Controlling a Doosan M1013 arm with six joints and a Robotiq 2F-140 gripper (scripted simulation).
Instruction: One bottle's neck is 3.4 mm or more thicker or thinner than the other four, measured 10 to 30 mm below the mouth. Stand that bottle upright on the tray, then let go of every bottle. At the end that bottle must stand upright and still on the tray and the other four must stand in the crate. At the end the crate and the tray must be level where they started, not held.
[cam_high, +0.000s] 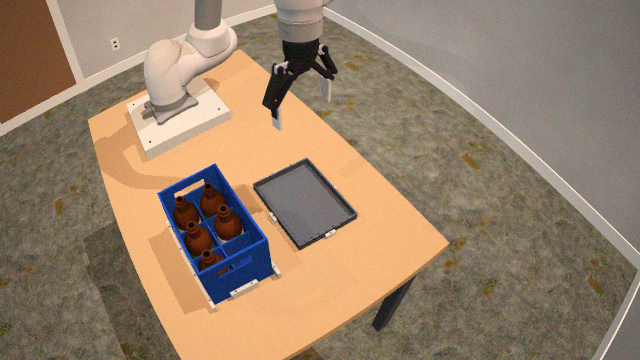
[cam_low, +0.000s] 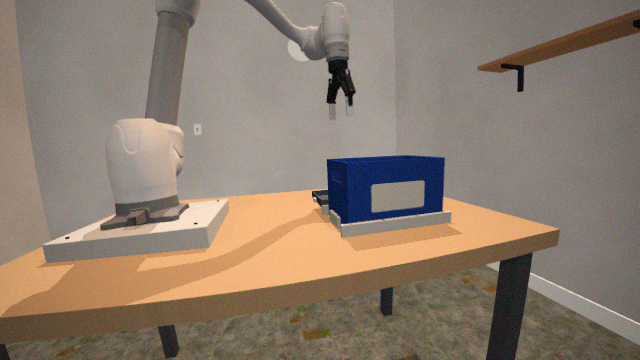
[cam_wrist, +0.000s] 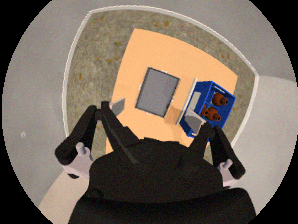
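My gripper is now 33 cm to the left of the bottle, 25 cm above it and 2 cm past it. Also, from my hand: blue crate 29 cm to the right, 25 cm below, 2 cm behind; then dark tray 32 cm below, 1 cm to the right, 1 cm ahead.
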